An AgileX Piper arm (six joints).
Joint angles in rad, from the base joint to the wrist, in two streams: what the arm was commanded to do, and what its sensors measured. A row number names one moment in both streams.
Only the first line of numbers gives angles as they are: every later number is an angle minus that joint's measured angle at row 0.
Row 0, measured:
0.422, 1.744, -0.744, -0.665, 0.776, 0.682
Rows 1 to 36, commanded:
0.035, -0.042, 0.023, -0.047, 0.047, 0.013
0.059, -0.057, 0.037, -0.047, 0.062, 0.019
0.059, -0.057, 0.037, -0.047, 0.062, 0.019
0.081, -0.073, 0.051, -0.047, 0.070, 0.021
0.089, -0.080, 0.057, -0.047, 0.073, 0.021
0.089, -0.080, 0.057, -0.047, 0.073, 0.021
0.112, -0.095, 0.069, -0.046, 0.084, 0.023
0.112, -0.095, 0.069, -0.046, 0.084, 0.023
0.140, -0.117, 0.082, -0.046, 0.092, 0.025
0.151, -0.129, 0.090, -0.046, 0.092, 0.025
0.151, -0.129, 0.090, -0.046, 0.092, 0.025
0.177, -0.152, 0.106, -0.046, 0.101, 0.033
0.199, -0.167, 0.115, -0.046, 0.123, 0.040
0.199, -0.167, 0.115, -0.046, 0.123, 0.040
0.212, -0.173, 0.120, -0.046, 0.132, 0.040
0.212, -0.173, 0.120, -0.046, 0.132, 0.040
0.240, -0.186, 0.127, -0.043, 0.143, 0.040
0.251, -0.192, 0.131, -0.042, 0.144, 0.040
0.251, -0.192, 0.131, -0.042, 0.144, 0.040
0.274, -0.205, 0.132, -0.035, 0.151, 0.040
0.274, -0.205, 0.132, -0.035, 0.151, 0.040
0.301, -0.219, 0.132, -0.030, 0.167, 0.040
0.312, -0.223, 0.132, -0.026, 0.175, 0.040
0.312, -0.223, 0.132, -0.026, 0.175, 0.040
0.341, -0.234, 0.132, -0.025, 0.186, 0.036
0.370, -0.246, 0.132, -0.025, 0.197, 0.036
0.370, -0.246, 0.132, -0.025, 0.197, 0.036
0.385, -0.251, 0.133, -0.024, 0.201, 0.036
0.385, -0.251, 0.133, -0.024, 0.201, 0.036
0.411, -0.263, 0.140, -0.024, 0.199, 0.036
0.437, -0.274, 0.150, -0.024, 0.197, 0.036
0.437, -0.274, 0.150, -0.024, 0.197, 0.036
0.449, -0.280, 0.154, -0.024, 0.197, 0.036
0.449, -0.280, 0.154, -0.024, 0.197, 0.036
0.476, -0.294, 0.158, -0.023, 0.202, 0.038
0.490, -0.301, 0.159, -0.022, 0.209, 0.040
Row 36, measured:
0.458, -0.277, 0.152, 0.021, 0.154, 0.032
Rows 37 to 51, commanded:
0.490, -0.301, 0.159, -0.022, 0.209, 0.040
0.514, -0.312, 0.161, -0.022, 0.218, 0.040
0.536, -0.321, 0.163, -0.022, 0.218, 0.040
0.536, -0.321, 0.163, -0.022, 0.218, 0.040
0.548, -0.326, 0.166, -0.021, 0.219, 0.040
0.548, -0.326, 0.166, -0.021, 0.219, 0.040
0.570, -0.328, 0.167, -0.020, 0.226, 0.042
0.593, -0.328, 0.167, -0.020, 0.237, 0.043
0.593, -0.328, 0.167, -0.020, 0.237, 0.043
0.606, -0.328, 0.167, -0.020, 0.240, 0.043
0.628, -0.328, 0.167, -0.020, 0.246, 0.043
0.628, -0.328, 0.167, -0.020, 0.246, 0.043
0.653, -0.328, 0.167, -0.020, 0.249, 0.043
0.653, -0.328, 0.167, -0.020, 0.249, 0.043
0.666, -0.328, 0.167, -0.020, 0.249, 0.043
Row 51, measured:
0.636, -0.320, 0.166, 0.029, 0.195, 0.035
